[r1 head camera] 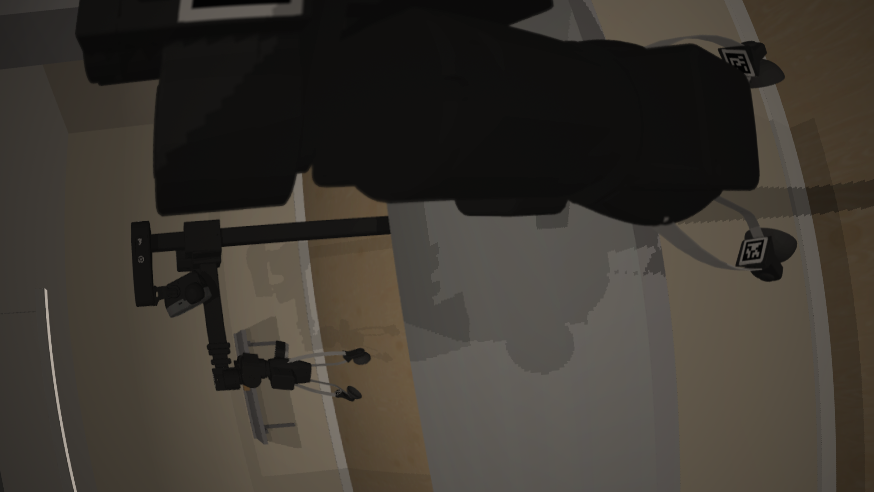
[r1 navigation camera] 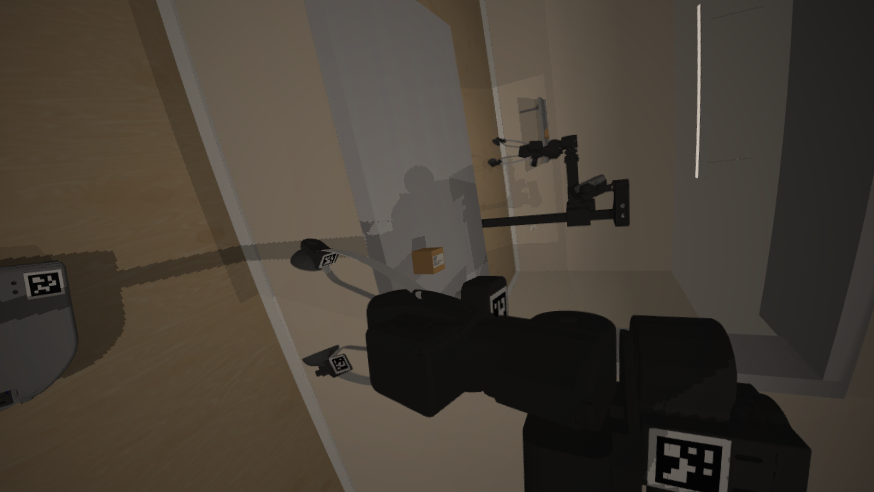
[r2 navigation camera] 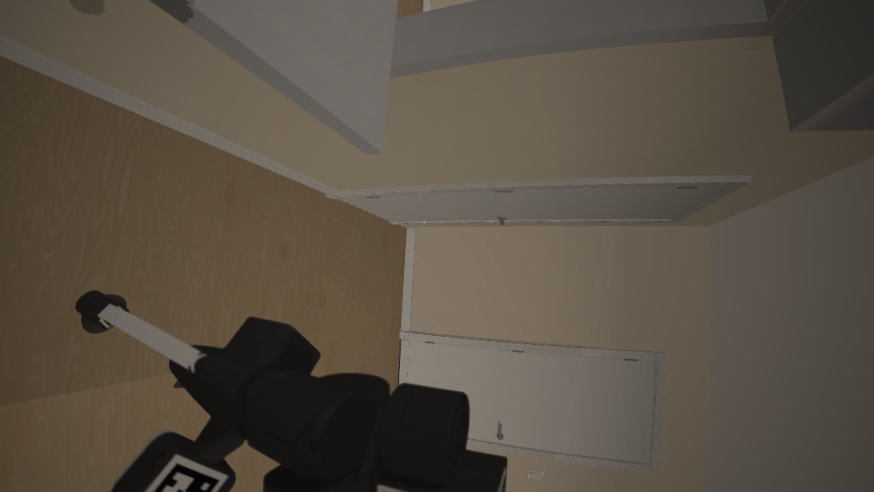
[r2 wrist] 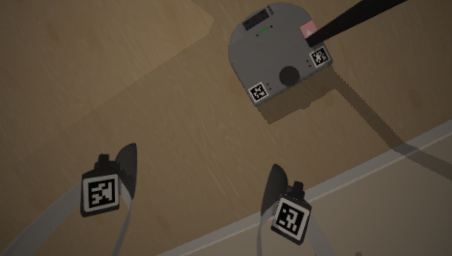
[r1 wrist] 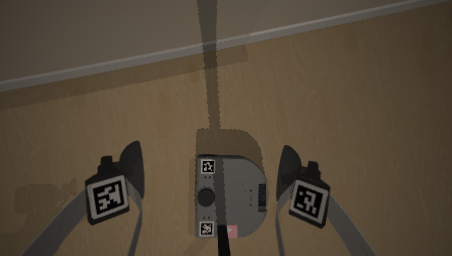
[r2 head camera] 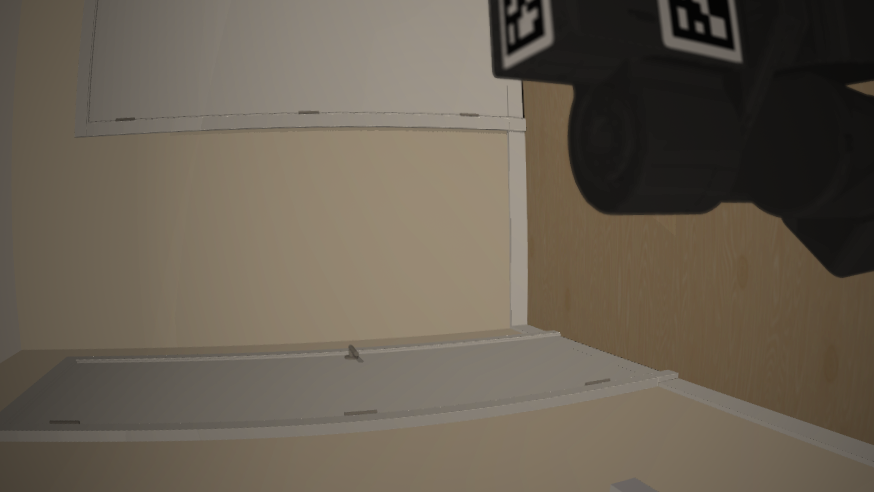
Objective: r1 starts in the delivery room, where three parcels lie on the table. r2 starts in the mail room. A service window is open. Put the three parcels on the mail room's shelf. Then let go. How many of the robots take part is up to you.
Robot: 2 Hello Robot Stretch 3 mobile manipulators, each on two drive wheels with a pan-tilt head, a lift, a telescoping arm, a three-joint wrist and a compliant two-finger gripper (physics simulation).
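Observation:
An orange-brown parcel (r1 navigation camera: 428,260) with a white label stands on the grey service window sill (r1 navigation camera: 397,134) (r1 head camera: 519,421). Beyond the window, the wall shelf (r1 head camera: 256,421) (r1 navigation camera: 541,110) shows partly behind r2's wrist. A small orange patch (r1 navigation camera: 546,132) shows at the shelf; it is too small to tell how many parcels are there. r1's gripper (r1 head camera: 777,158) (r1 navigation camera: 310,307) (r1 wrist: 210,172) is open and empty, on the delivery-room side of the sill. r2's gripper (r1 navigation camera: 496,151) (r1 head camera: 356,375) (r2 navigation camera: 100,311) (r2 wrist: 201,177) is open and empty, in the mail room. The delivery table does not show.
r1's base (r1 wrist: 235,195) stands near a wall with a white skirting. r2's base (r2 wrist: 277,55) stands on the wooden floor near a wall. r2's navigation view shows the sill's corner (r2 navigation camera: 342,79) above its arm. Two grey doors (r2 head camera: 305,55) (r2 head camera: 305,391) stand around a room corner.

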